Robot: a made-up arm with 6 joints. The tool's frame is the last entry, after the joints. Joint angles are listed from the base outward.
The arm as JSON. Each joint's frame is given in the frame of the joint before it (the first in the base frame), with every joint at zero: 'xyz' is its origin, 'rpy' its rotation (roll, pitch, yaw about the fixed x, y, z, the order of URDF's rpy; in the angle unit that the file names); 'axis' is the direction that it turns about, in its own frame. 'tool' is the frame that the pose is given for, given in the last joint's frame.
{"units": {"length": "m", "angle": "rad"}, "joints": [
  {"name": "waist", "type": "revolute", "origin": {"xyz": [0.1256, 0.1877, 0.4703], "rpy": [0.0, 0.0, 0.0]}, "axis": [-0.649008, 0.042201, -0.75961]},
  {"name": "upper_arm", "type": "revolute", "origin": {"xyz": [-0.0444, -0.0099, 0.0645], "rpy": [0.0, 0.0, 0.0]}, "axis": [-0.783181, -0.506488, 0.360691]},
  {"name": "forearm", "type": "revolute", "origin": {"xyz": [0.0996, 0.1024, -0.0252], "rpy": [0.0, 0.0, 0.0]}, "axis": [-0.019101, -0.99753, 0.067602]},
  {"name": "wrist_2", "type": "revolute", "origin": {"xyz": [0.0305, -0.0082, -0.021], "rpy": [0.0, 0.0, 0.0]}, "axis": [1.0, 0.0, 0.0]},
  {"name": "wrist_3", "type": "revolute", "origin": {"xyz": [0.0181, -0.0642, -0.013], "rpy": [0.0, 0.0, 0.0]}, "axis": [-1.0, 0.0, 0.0]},
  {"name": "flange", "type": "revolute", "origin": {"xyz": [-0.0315, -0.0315, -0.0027], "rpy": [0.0, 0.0, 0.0]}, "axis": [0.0, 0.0, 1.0]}
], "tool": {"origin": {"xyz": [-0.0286, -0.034, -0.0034], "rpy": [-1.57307, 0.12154, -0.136]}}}
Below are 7 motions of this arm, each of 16 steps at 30 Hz.
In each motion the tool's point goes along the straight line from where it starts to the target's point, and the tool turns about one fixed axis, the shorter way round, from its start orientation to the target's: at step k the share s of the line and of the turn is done. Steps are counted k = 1, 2, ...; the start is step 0. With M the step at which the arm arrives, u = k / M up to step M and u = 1 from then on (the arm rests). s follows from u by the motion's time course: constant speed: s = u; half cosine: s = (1 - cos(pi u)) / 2; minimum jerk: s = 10 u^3 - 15 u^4 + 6 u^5.
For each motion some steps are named. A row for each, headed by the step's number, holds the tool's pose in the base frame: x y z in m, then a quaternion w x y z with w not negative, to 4 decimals.
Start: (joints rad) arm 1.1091 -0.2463 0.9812 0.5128 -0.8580 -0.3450
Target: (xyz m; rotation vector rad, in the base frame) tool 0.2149 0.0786 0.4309 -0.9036 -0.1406 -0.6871
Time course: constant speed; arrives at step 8
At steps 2, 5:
2: 0.2209 0.0791 0.4359 0.8230 -0.4275 -0.1170 -0.3554
5: 0.2179 0.0789 0.4334 0.8323 -0.4277 -0.0918 -0.3404

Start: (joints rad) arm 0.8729 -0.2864 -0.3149 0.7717 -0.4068 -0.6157
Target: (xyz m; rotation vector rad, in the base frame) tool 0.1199 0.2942 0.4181 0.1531 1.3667 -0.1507
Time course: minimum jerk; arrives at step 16
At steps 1, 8, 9, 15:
1: 0.1354 0.2127 0.3890 0.7305 -0.0676 0.5525 -0.3956
8: 0.1277 0.2533 0.4035 0.7631 0.0014 0.6013 -0.2369
9: 0.1259 0.2628 0.4069 0.7670 0.0175 0.6099 -0.1985
15: 0.1199 0.2940 0.4180 0.7702 0.0703 0.6301 -0.0702

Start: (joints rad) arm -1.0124 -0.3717 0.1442 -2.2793 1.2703 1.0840
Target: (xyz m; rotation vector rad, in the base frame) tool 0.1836 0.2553 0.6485 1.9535 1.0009 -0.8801
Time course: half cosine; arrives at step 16
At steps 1, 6, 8, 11, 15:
1: 0.1161 0.2980 0.6555 0.5375 0.8280 -0.0563 -0.1491
6: 0.1365 0.2851 0.6534 0.5035 0.8327 0.0831 -0.2151
8: 0.1495 0.2768 0.6520 0.4751 0.8247 0.1714 -0.2545
11: 0.1685 0.2649 0.6501 0.4252 0.7982 0.2963 -0.3071
15: 0.1829 0.2557 0.6486 0.3808 0.7662 0.3877 -0.3429

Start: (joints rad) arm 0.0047 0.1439 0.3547 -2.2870 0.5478 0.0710
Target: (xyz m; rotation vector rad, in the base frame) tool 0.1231 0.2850 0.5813 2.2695 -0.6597 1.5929
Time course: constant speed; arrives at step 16
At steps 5, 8, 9, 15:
5: 0.1334 0.3451 0.5571 0.4797 0.7828 -0.1550 0.3647
8: 0.1306 0.3287 0.5637 0.3938 0.7964 -0.1781 0.4230
9: 0.1297 0.3232 0.5659 0.3641 0.7989 -0.1853 0.4414
15: 0.1240 0.2905 0.5791 0.1774 0.7925 -0.2236 0.5390

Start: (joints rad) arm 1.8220 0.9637 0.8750 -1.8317 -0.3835 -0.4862
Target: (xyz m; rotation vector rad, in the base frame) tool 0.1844 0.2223 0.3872 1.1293 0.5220 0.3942
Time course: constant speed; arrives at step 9
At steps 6, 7, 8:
6: 0.1788 0.2223 0.3939 0.7801 0.5337 0.2637 0.1926
7: 0.1807 0.2223 0.3917 0.7850 0.5310 0.2568 0.1895
8: 0.1825 0.2223 0.3894 0.7898 0.5282 0.2498 0.1865

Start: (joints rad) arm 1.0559 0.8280 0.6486 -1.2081 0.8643 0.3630
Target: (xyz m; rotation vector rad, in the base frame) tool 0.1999 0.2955 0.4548 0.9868 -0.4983 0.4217
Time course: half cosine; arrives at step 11
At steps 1, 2, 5, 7, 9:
1: 0.1769 0.3043 0.4477 0.8081 0.5388 -0.1063 0.2129
2: 0.1782 0.3038 0.4481 0.8100 0.5347 -0.1142 0.2121
5: 0.1865 0.3007 0.4506 0.8195 0.5095 -0.1604 0.2075
7: 0.1930 0.2981 0.4527 0.8255 0.4883 -0.1969 0.2035
9: 0.1980 0.2962 0.4542 0.8290 0.4715 -0.2246 0.2001

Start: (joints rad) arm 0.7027 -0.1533 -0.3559 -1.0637 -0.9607 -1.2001
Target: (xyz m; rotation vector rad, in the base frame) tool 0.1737 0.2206 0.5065 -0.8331 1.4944 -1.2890
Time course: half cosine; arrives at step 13
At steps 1, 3, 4, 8, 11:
1: 0.1798 0.2102 0.5267 0.2285 -0.4979 0.6611 -0.5127
3: 0.1791 0.2114 0.5244 0.2583 -0.4823 0.6585 -0.5168
4: 0.1785 0.2123 0.5226 0.2822 -0.4691 0.6559 -0.5197
8: 0.1757 0.2172 0.5131 0.4008 -0.3968 0.6347 -0.5283
11: 0.1741 0.2200 0.5077 0.4656 -0.3514 0.6167 -0.5286

